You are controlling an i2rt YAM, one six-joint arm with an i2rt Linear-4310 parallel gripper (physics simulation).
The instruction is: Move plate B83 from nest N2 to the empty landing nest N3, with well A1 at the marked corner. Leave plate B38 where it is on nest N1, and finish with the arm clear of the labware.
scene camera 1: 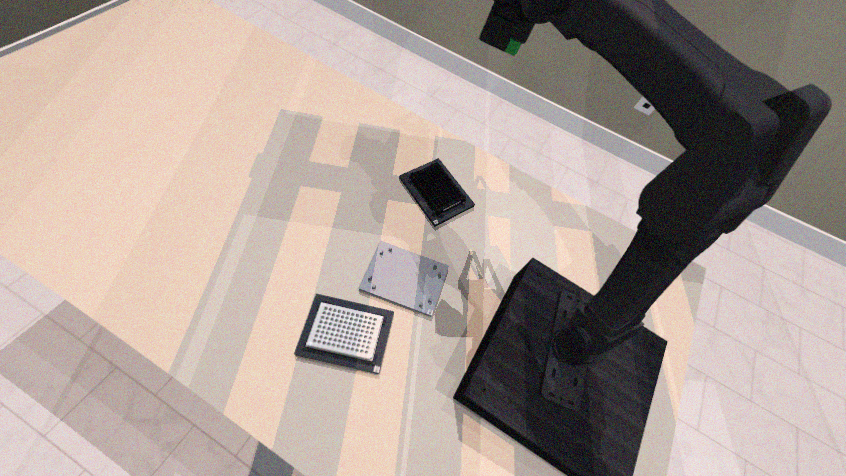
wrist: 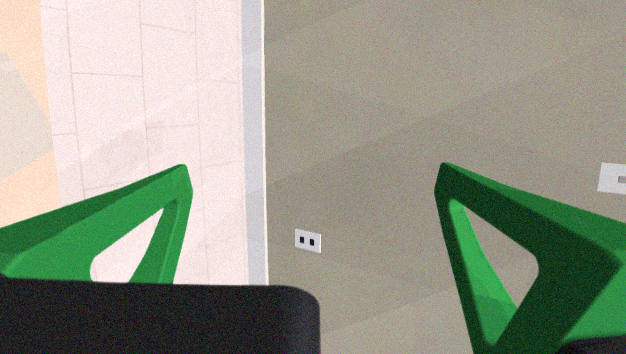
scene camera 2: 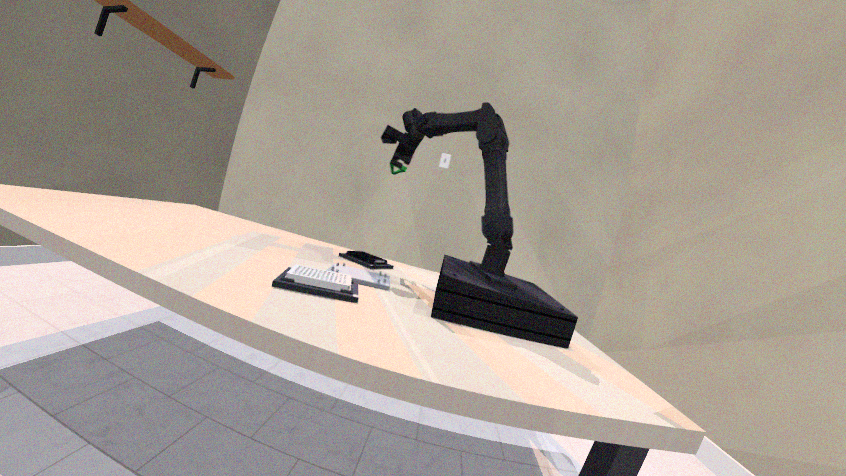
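Observation:
A white well plate sits flat in a black nest. A black plate sits in a dark nest at the back. The empty grey nest N3 lies between them, with small posts and a pale mark at one corner. The plate and nest labels are too small to read, so I cannot tell which plate is B83. My gripper is open and empty, high above the table and away from both plates. No plate shows in the wrist view.
The arm stands on a black base block, beside the nests. The table's edge runs along the near side in scene camera 2. A wall outlet and a wooden wall shelf show in the background.

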